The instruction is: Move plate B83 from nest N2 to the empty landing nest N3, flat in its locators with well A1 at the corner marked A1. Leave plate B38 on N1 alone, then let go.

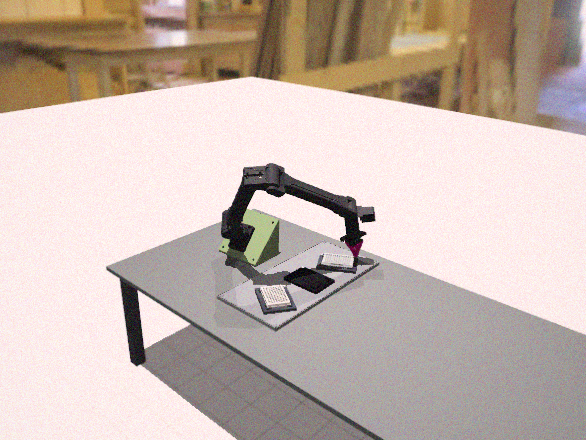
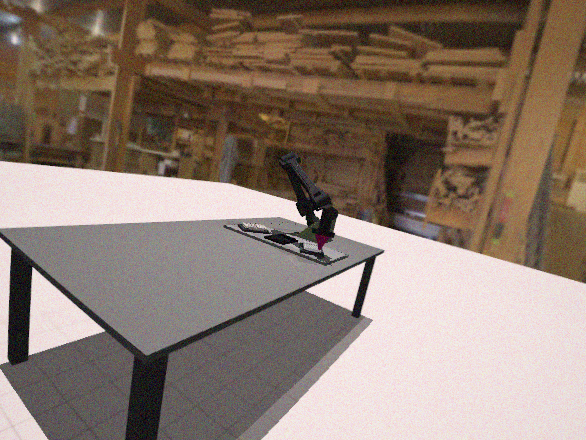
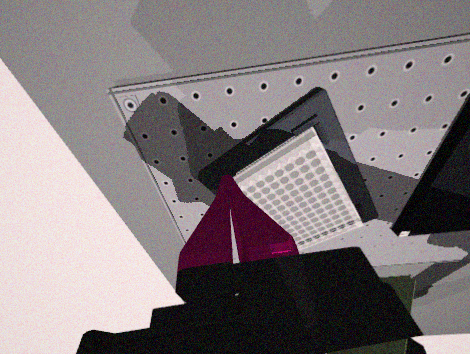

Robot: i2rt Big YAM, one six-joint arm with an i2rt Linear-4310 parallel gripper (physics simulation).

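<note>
A white well plate (image 1: 338, 260) (image 2: 313, 246) (image 3: 305, 195) lies on a dark nest (image 1: 336, 270) (image 3: 345, 135) at the far end of the board; whether it is flat is unclear. A second white plate (image 1: 275, 296) (image 2: 254, 227) lies on the nest (image 1: 280, 311) at the other end. The black middle nest (image 1: 309, 280) (image 2: 280, 238) (image 3: 455, 175) holds no plate. Plate labels, nest names and the A1 mark are too small to read. My gripper (image 1: 355, 256) (image 2: 321, 249) (image 3: 226, 180) is shut and empty, its magenta fingertips together beside one corner of the far plate. Contact there cannot be told.
The nests stand on a pale perforated board (image 1: 240, 300) (image 2: 336, 256) (image 3: 385, 117) on the grey table (image 1: 450, 350) (image 2: 150, 280) (image 3: 75, 60). The green wedge mount (image 1: 262, 232) (image 3: 400, 285) stands at the arm's base. The arm's shadow falls across the board.
</note>
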